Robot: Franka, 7 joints.
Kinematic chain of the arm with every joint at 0, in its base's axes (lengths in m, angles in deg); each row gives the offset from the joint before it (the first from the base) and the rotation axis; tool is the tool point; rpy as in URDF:
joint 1: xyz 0 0 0.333 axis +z
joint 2: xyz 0 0 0 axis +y
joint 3: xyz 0 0 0.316 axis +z
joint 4: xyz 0.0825 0 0 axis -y
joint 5: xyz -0.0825 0 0.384 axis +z
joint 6: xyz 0 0 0 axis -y
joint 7: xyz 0.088 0 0 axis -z
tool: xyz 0 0 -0.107 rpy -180 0 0
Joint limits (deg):
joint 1: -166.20..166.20
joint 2: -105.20..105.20
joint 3: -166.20..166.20
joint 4: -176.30..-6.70
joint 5: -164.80..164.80
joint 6: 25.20..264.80
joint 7: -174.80..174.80
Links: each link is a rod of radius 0.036 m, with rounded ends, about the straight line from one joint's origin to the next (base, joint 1, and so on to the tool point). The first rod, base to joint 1, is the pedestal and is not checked.
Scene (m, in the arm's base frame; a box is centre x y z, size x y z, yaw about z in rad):
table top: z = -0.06
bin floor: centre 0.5 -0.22 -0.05 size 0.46 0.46 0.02 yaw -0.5
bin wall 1: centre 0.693 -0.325 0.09 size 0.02 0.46 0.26 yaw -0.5
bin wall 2: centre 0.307 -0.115 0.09 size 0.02 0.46 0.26 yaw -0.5
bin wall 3: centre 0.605 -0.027 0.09 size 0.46 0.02 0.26 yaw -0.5
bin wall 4: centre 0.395 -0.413 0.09 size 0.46 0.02 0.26 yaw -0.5
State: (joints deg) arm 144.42 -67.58 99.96 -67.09 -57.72 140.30 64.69
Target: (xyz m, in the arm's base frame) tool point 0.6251 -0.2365 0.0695
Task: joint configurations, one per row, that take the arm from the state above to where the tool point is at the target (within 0.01 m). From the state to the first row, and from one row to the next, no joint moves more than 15 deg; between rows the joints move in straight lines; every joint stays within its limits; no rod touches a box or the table.
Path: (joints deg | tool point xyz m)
1: 148.78 -59.63 112.97 -74.44 -60.42 147.33 64.69 | 0.2363 -0.7404 0.4076
2: 153.13 -51.68 125.98 -81.78 -63.13 154.36 64.69 | 0.3378 -0.6795 0.3478
3: 157.49 -43.73 138.99 -89.13 -65.83 161.39 64.69 | 0.4551 -0.5741 0.3107
4: 161.84 -35.79 152.00 -96.47 -68.53 168.42 64.69 | 0.5602 -0.4231 0.3034
5: 166.20 -27.84 165.01 -103.82 -71.23 175.45 64.69 | 0.6251 -0.2365 0.3241
6: 166.20 -41.92 165.60 -98.09 -69.62 172.53 64.69 | 0.6375 -0.2402 0.1992
7: 166.20 -56.00 166.20 -92.37 -68.00 169.61 64.69 | 0.6251 -0.2365 0.0695

